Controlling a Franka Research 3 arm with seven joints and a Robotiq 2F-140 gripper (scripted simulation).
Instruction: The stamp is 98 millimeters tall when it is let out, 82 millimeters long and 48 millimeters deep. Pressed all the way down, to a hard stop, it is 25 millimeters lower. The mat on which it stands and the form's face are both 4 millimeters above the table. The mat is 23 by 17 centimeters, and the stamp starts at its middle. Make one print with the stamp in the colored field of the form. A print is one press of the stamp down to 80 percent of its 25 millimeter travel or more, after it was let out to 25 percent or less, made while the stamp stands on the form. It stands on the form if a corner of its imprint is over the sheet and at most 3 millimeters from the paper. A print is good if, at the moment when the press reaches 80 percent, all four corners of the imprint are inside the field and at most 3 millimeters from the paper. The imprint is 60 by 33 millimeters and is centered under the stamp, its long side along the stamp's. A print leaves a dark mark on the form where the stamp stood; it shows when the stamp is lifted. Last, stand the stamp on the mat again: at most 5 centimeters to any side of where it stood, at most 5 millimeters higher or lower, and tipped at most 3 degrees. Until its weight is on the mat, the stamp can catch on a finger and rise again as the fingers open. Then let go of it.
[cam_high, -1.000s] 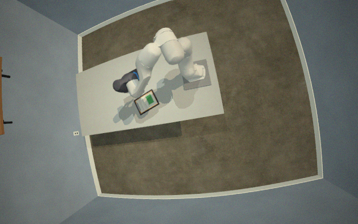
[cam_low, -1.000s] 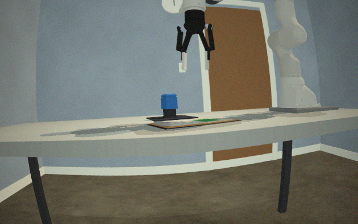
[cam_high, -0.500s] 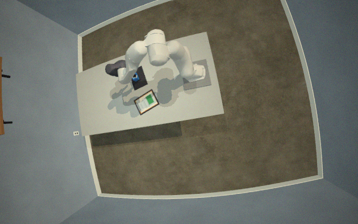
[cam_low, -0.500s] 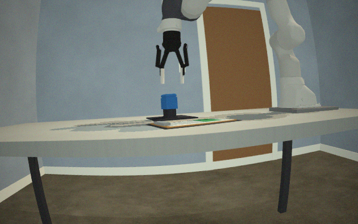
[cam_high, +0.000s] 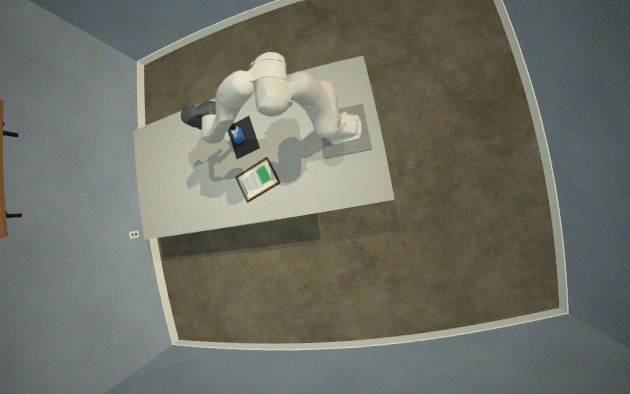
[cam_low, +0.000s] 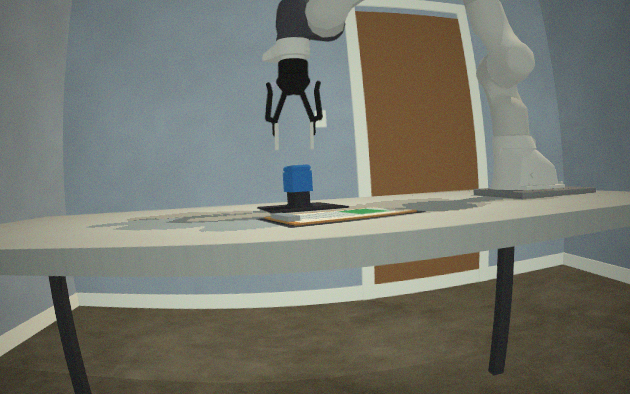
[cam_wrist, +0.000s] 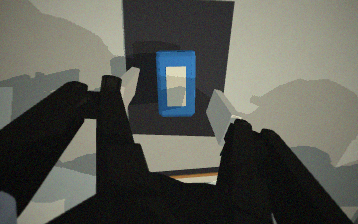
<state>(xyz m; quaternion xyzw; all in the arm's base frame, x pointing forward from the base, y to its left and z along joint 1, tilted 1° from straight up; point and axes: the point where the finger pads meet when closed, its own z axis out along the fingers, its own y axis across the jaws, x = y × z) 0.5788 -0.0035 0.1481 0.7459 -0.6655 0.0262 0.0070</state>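
Now: the blue stamp 120 mm below my hand. Also, from my hand: form: 80 mm behind, 280 mm to the left, 160 mm below; then dark mat: 170 mm below.
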